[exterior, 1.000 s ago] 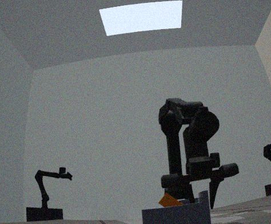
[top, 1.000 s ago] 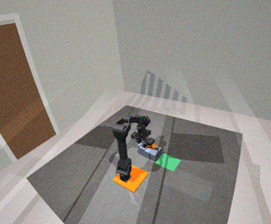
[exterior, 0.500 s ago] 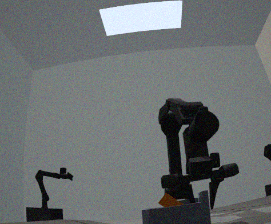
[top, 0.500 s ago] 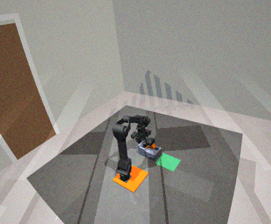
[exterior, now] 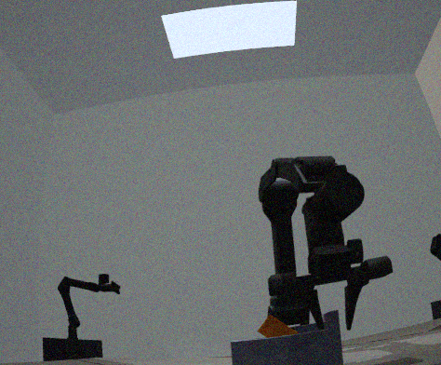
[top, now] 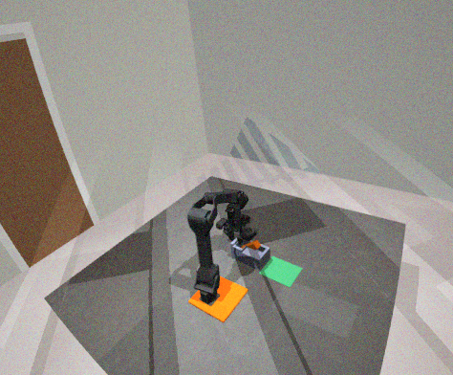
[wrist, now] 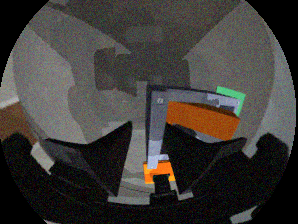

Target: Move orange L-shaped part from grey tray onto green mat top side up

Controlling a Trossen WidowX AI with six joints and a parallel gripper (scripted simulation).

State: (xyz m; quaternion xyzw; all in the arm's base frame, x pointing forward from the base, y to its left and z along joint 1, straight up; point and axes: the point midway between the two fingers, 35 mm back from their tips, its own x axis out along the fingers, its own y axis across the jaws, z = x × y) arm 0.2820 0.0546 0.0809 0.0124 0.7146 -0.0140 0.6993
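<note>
Right now the orange L-shaped part is 50 mm to the right of my gripper tip and 20 mm below it. Round my gripper tip: tray wall (100 mm to the right, 30 mm ahead, 10 mm below); green mat (230 mm to the right, 70 mm below, 10 mm behind).
</note>
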